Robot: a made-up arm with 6 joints.
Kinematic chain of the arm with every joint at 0, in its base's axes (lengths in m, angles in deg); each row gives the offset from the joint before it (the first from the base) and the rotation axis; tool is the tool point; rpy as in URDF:
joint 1: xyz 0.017 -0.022 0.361 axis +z
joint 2: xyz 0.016 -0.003 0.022 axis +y
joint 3: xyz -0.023 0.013 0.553 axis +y
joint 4: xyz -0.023 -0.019 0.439 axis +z
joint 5: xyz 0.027 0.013 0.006 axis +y
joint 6: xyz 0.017 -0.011 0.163 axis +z
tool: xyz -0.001 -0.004 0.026 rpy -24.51 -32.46 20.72
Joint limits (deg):
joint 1: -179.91..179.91
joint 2: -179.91..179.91
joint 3: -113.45..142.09
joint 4: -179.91..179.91
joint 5: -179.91..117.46
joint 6: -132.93..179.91
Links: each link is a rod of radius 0.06 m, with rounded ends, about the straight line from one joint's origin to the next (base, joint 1, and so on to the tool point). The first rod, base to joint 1, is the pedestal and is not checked.
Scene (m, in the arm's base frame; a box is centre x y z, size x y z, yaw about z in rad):
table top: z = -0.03
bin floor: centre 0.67 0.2 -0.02 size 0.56 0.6 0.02 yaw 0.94
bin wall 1: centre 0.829 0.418 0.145 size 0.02 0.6 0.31 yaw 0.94
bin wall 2: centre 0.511 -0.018 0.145 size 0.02 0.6 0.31 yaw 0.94
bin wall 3: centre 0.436 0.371 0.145 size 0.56 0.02 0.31 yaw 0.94
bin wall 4: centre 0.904 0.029 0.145 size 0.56 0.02 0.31 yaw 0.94
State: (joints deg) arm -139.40 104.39 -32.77 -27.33 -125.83 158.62
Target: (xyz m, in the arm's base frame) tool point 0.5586 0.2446 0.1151
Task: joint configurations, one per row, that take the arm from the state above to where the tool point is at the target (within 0.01 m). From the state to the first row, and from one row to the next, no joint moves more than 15 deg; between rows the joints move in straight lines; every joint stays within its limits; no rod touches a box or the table.
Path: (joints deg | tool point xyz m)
1: -140.21 90.25 -36.81 -26.63 -123.03 158.56 | -0.5358 -0.5598 0.7355
2: -141.03 76.11 -40.85 -25.93 -120.23 158.49 | -0.4390 -0.4676 0.9252
3: -141.84 61.96 -44.89 -25.23 -117.43 158.43 | -0.3032 -0.3495 1.0677
4: -142.65 47.82 -48.93 -24.53 -114.63 158.37 | -0.1402 -0.2166 1.1521
5: -143.46 33.68 -52.98 -23.83 -111.83 158.30 | 0.0362 -0.0809 1.1726
6: -144.28 19.54 -57.02 -23.13 -109.03 158.24 | 0.2108 0.0460 1.1295
7: -145.09 5.39 -61.06 -22.43 -106.23 158.18 | 0.3689 0.1541 1.0280
8: -145.90 -8.75 -65.10 -21.73 -103.43 158.11 | 0.4969 0.2356 0.8787
9: -146.72 -22.89 -69.14 -21.03 -100.63 158.05 | 0.5844 0.2856 0.6958
10: -147.53 -37.03 -73.18 -20.33 -97.83 157.99 | 0.6247 0.3024 0.4960
11: -148.34 -51.18 -77.22 -19.63 -95.03 157.92 | 0.6154 0.2873 0.2967
12: -149.15 -65.32 -81.26 -18.93 -92.23 157.86 | 0.5586 0.2447 0.1151

